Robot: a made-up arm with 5 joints. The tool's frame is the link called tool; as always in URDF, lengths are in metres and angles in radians. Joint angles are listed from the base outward.
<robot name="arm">
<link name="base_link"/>
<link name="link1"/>
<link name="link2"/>
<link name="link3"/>
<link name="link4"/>
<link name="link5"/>
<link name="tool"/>
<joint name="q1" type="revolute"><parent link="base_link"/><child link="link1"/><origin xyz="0 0 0.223"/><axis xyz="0 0 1"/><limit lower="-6.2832" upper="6.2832"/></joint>
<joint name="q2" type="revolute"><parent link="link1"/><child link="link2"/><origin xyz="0 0 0" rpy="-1.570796 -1.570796 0"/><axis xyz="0 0 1"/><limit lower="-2.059" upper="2.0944"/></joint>
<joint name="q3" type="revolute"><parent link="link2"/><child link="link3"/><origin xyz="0.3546 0.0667 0" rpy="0 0 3.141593"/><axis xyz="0 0 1"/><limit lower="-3.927" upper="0.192"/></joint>
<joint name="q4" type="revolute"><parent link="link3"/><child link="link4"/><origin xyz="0.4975 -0.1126 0"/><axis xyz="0 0 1"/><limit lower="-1.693" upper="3.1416"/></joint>
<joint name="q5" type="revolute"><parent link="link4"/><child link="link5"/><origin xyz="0.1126 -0.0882 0" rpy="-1.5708 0 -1.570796"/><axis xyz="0 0 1"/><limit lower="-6.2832" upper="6.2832"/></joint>
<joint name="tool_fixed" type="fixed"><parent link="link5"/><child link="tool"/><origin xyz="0 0 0"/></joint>
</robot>
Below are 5 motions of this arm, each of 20 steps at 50 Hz.
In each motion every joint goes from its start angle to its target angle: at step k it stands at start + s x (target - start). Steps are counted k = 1, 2, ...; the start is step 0. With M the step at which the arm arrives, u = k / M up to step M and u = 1 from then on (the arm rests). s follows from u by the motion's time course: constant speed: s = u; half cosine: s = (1 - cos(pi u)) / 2; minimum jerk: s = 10 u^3 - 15 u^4 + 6 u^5.
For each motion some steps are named. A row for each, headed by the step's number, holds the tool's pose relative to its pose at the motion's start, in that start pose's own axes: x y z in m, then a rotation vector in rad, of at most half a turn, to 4 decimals.
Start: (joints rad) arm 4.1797 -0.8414 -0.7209 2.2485 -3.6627
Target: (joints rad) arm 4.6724 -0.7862 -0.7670 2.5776 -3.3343
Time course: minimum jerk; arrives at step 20
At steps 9, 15, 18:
9: -0.0113 0.0538 0.0077 0.0633 0.1834 -0.0129
15: -0.0109 0.1161 0.0216 0.1971 0.3965 -0.0071
18: -0.0091 0.1276 0.0247 0.2302 0.4355 -0.0035

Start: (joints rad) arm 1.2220 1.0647 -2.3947 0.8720 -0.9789
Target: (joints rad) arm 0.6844 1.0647 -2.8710 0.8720 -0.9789
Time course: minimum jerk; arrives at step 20
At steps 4, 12, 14, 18, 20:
4: -0.0204 0.0245 -0.0153 -0.0308 0.0036 0.0277
12: -0.2754 0.2145 -0.2197 -0.3863 0.0015 0.2998
14: -0.3425 0.2380 -0.2796 -0.4796 -0.0110 0.3585
18: -0.4087 0.2517 -0.3421 -0.5745 -0.0284 0.4134
20: -0.4123 0.2522 -0.3457 -0.5798 -0.0295 0.4164

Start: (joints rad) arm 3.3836 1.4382 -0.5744 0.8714 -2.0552
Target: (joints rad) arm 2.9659 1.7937 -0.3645 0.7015 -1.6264
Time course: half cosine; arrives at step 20
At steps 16, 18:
16: 0.1378 -0.0465 0.2024 0.2367 0.4448 0.2518
18: 0.1546 -0.0523 0.2125 0.2623 0.4740 0.2647

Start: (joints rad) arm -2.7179 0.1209 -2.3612 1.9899 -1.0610
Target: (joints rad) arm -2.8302 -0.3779 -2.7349 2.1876 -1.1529
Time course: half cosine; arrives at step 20
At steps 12, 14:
12: -0.1579 -0.2542 -0.2661 -0.4071 0.1739 0.0069
14: -0.1921 -0.3249 -0.3014 -0.4967 0.2042 0.0072

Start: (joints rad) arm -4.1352 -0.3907 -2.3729 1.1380 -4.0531
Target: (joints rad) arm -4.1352 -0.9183 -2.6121 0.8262 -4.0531
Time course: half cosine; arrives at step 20
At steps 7, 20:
7: -0.0176 -0.0227 -0.1871 0.2328 -0.1804 0.0000
20: 0.0543 0.0701 -0.6853 0.8526 -0.6607 0.0000

